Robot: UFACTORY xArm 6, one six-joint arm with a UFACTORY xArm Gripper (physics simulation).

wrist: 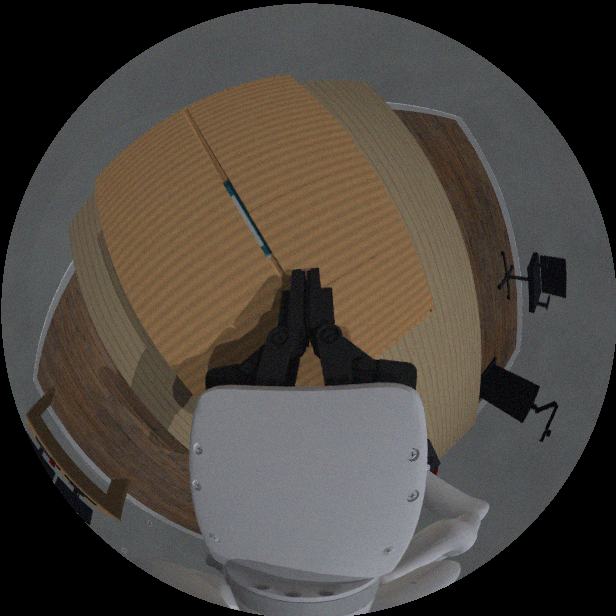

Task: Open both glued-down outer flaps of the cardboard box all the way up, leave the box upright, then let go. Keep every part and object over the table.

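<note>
A cardboard box [270, 229] stands upright on a wooden table and fills the middle of the wrist view. Its two outer flaps, the left flap [166, 241] and the right flap [327, 212], lie flat and closed. They meet at a seam [229, 189] running from upper left to lower right. A thin blue-and-white strip [248, 218] lies along the middle of the seam. My gripper [305, 274] is shut and empty, fingers pressed together. Its tips sit right at the near end of the seam, just above the box top.
The wooden table [482, 229] shows to the right of the box and at the lower left [80, 367], with a pale rim. Two black stands [540, 281] [514, 396] are on the grey floor beyond the right edge. A brown frame [74, 459] sits at the lower left.
</note>
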